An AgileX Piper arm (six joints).
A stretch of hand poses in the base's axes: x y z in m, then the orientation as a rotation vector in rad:
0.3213, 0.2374, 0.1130, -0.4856, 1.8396, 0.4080
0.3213, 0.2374, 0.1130, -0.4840, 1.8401, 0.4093
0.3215, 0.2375, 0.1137, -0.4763, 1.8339, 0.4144
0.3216, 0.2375, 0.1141, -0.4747, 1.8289, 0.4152
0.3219, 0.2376, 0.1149, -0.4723, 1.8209, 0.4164
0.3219, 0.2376, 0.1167, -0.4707, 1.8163, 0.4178
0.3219, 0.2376, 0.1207, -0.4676, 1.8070, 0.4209
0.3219, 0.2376, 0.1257, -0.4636, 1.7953, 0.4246
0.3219, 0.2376, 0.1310, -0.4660, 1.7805, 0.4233
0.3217, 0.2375, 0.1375, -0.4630, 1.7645, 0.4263
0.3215, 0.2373, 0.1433, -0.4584, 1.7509, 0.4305
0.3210, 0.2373, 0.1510, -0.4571, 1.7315, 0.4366
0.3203, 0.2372, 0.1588, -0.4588, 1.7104, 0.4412
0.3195, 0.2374, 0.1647, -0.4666, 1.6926, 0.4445
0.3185, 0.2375, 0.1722, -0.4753, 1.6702, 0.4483
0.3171, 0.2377, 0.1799, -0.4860, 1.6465, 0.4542
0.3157, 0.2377, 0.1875, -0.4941, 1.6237, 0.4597
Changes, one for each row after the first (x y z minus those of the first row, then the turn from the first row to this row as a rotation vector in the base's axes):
0.0000, 0.0000, 0.0000, 0.0015, 0.0009, -0.0005
0.0002, 0.0001, 0.0007, 0.0104, -0.0034, -0.0028
0.0003, 0.0001, 0.0011, 0.0131, -0.0078, -0.0032
0.0006, 0.0002, 0.0019, 0.0172, -0.0150, -0.0036
0.0006, 0.0002, 0.0037, 0.0202, -0.0189, -0.0037
0.0006, 0.0002, 0.0077, 0.0263, -0.0267, -0.0036
0.0006, 0.0002, 0.0127, 0.0339, -0.0365, -0.0036
0.0006, 0.0002, 0.0180, 0.0359, -0.0510, -0.0015
0.0004, 0.0001, 0.0245, 0.0438, -0.0651, -0.0008
0.0002, -0.0001, 0.0303, 0.0526, -0.0766, -0.0009
-0.0003, -0.0001, 0.0380, 0.0625, -0.0930, 0.0029
-0.0010, -0.0002, 0.0458, 0.0705, -0.1116, 0.0082
-0.0018, 0.0000, 0.0517, 0.0734, -0.1276, 0.0169
-0.0028, 0.0001, 0.0592, 0.0775, -0.1477, 0.0270
-0.0042, 0.0003, 0.0669, 0.0822, -0.1685, 0.0398
-0.0056, 0.0003, 0.0745, 0.0878, -0.1884, 0.0506

